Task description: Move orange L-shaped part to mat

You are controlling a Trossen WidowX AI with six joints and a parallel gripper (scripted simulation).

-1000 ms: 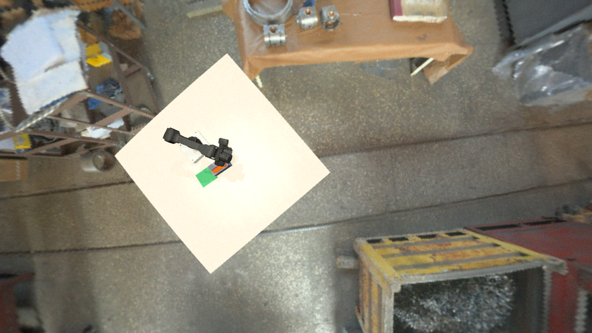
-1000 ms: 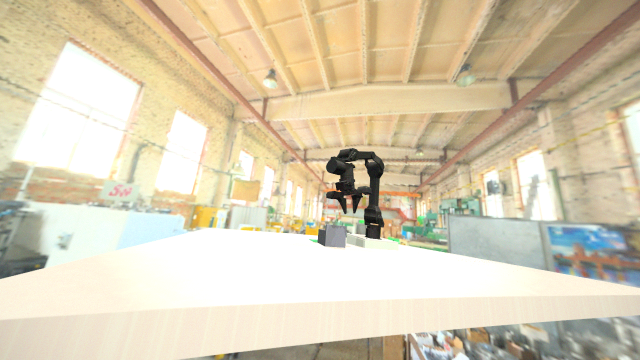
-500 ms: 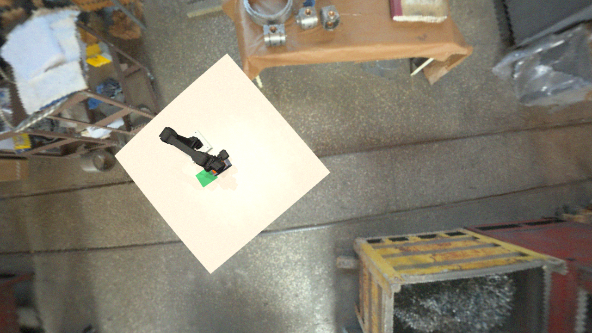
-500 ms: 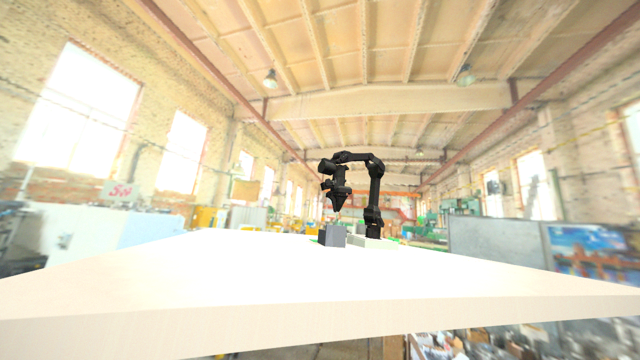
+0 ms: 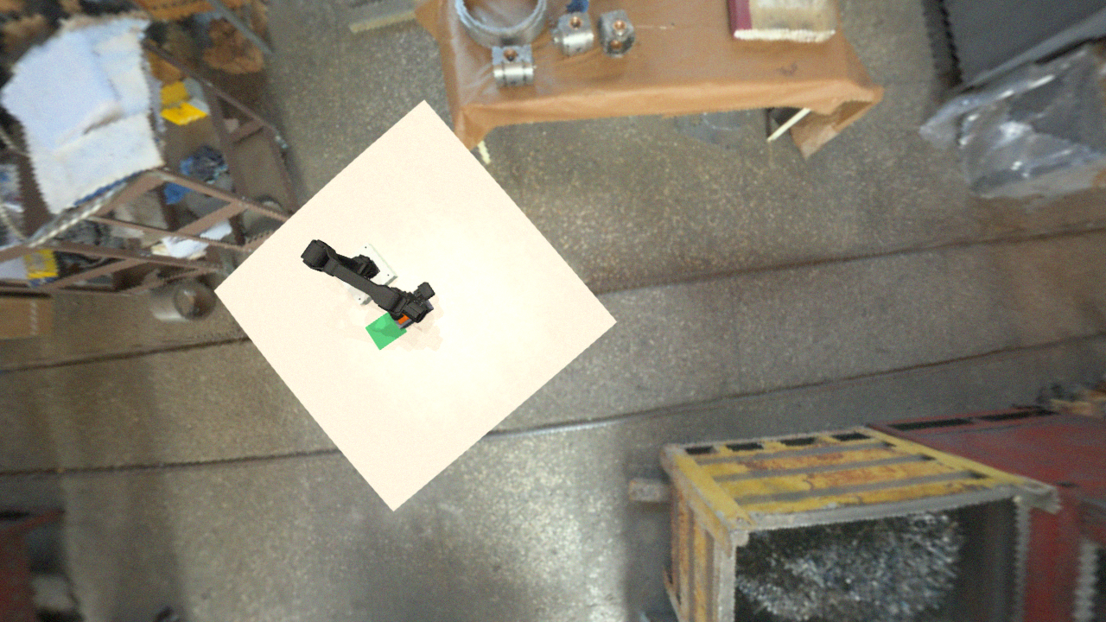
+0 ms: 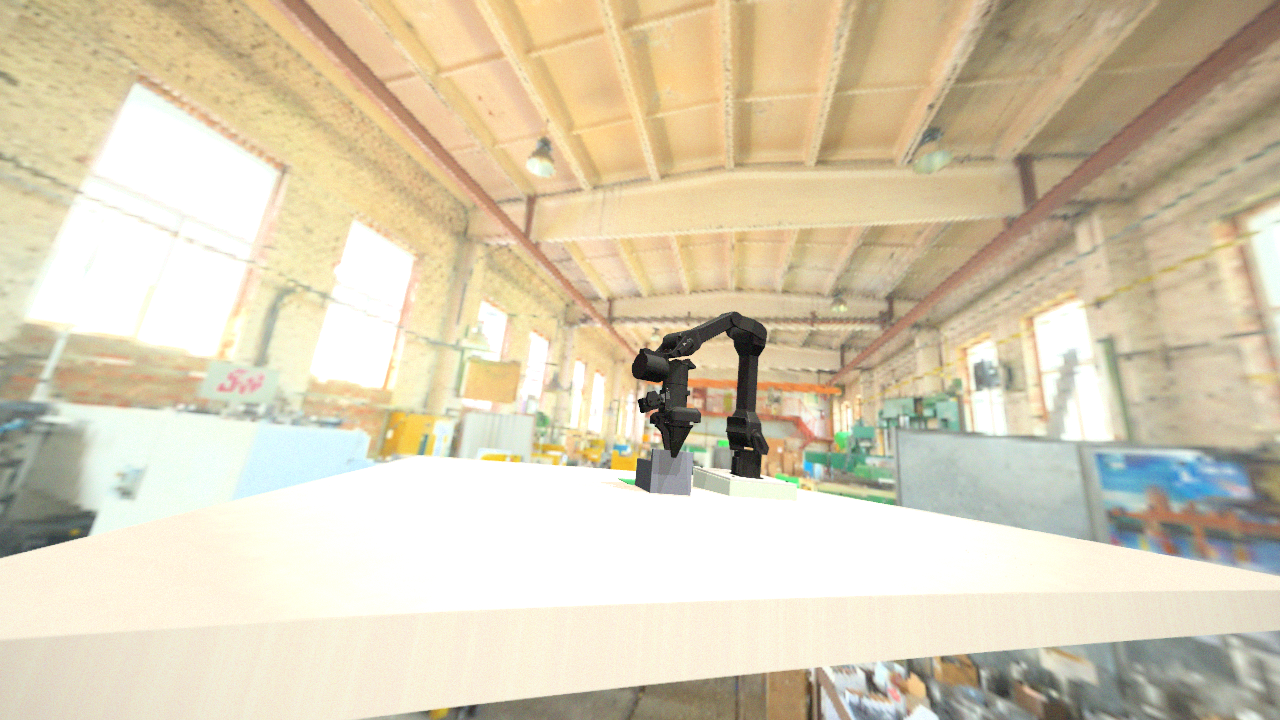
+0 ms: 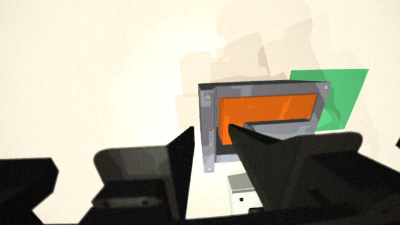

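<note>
The orange L-shaped part lies 6 cm to the right of my gripper tip and 3 cm below it. The rest, counted from my gripper tip: green mat: 1 cm behind, 22 cm to the right, 9 cm below.
</note>
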